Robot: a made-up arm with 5 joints. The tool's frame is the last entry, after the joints.
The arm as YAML. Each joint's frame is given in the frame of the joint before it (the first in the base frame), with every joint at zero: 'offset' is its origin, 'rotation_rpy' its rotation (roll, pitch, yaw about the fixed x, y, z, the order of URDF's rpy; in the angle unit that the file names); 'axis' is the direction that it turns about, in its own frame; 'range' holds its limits. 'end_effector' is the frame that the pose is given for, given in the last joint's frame.
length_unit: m
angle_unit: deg
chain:
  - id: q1
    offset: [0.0, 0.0, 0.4]
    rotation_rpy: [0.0, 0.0, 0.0]
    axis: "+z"
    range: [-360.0, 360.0]
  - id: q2
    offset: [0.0, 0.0, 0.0]
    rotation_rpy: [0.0, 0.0, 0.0]
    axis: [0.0, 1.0, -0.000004]
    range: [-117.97, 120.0]
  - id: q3
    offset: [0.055, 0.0, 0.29]
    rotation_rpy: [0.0, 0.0, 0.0]
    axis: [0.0, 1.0, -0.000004]
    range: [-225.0, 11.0]
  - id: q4
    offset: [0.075, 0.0, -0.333]
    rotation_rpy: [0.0, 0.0, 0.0]
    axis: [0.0, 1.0, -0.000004]
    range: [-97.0, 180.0]
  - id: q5
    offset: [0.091, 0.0, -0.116]
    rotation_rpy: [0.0, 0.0, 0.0]
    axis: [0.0, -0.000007, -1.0]
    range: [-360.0, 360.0]
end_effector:
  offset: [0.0, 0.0, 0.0]
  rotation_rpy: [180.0, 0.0, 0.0]
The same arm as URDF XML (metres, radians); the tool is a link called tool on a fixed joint. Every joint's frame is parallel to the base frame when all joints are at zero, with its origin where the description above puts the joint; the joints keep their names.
<robot name="arm">
<link name="base_link"/>
<link name="link1"/>
<link name="link2"/>
<link name="link3"/>
<link name="link4"/>
<link name="link5"/>
<link name="tool"/>
<joint name="q1" type="revolute"><parent link="base_link"/><child link="link1"/><origin xyz="0 0 0.4"/><axis xyz="0 0 1"/><limit lower="-6.2832" upper="6.2832"/></joint>
<joint name="q2" type="revolute"><parent link="link1"/><child link="link2"/><origin xyz="0 0 0"/><axis xyz="0 1 0"/><limit lower="-2.059" upper="2.0944"/></joint>
<joint name="q3" type="revolute"><parent link="link2"/><child link="link3"/><origin xyz="0.055 0 0.29"/><axis xyz="0 1 0"/><limit lower="-3.927" upper="0.192"/></joint>
<joint name="q4" type="revolute"><parent link="link3"/><child link="link4"/><origin xyz="0.075 0 -0.333"/><axis xyz="0 1 0"/><limit lower="-1.693" upper="3.1416"/></joint>
<joint name="q5" type="revolute"><parent link="link4"/><child link="link5"/><origin xyz="0.091 0 -0.116"/><axis xyz="0 0 -1"/><limit lower="-6.2832" upper="6.2832"/></joint>
<joint name="tool_fixed" type="fixed"><parent link="link5"/><child link="tool"/><origin xyz="0 0 0" rpy="3.1416 0 0"/></joint>
</robot>

